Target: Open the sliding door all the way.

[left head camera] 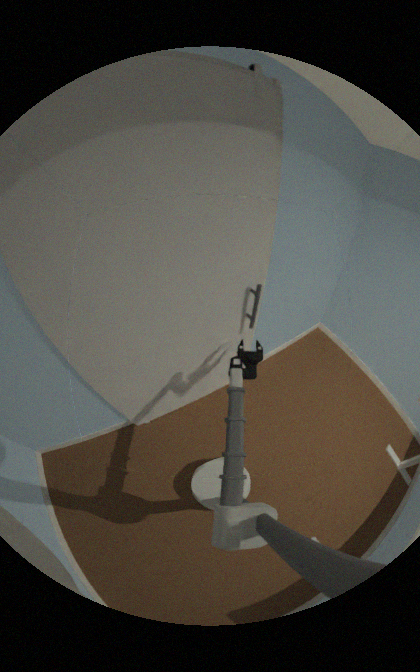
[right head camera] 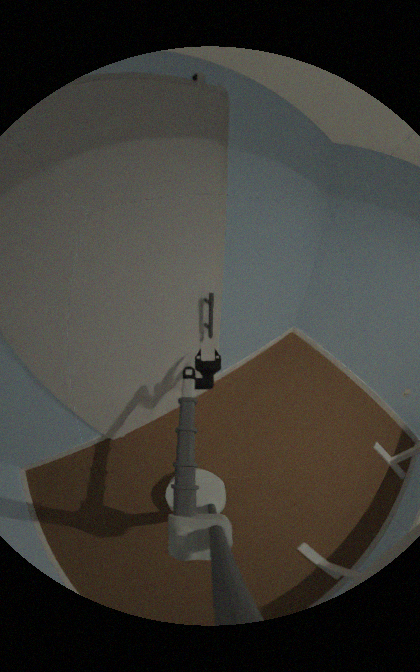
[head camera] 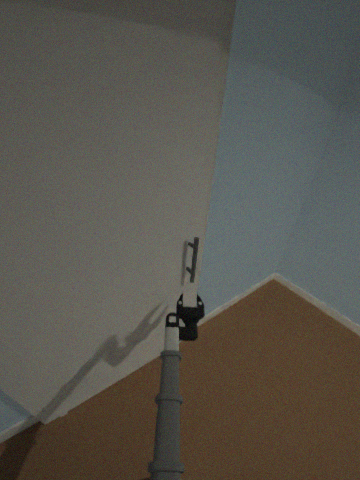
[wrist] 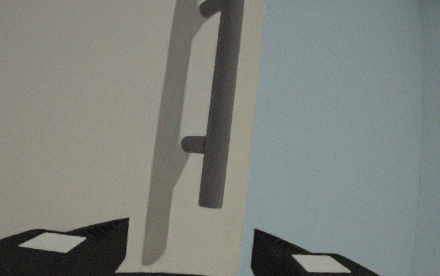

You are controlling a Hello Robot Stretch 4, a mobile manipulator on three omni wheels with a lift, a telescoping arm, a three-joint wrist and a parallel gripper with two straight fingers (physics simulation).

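Frame: origin at the robot's base, x right, y ahead, z up, level; centimetres.
Seen in the pictures: gripper, fingertip midpoint: (head camera: 189, 295) (wrist: 190, 243).
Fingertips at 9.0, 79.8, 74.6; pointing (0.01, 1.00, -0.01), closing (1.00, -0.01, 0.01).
Observation:
A point is followed by its place in that frame, as x, y, z.
The sliding door (head camera: 110, 150) @[-22.8, 74.6, 146.6] (left head camera: 175, 250) (right head camera: 150, 250) (wrist: 75, 100) @[-3.4, 87.7, 84.0] is a large pale grey panel with its right edge beside blue wall. Its dark vertical bar handle (head camera: 194, 260) @[10.7, 89.2, 91.9] (left head camera: 255, 306) (right head camera: 211, 315) (wrist: 225, 100) @[11.0, 89.1, 86.1] stands off the panel near that edge on short posts. My gripper (head camera: 190, 298) @[9.0, 79.8, 74.6] (left head camera: 250, 344) (right head camera: 208, 353) (wrist: 190, 243) @[9.0, 79.8, 74.6] is open and empty, its fingers spread left and right. In the head views it shows just below the handle. In the wrist view the bar's lower end is above the gap between the fingertips, nearer the right one; its top is cut off.
Blue wall (head camera: 260, 165) @[51.8, 131.7, 137.4] (left head camera: 315, 235) (right head camera: 270, 235) (wrist: 340, 125) @[46.5, 128.1, 92.6] is right of the door and meets another wall at a corner. White trim runs along the brown floor (head camera: 270, 380) @[75.8, 67.6, -2.7] (left head camera: 320, 425) (right head camera: 290, 425). White angled bars (left head camera: 400, 462) (right head camera: 392, 457) stand at the right. My arm's shadow falls on the door.

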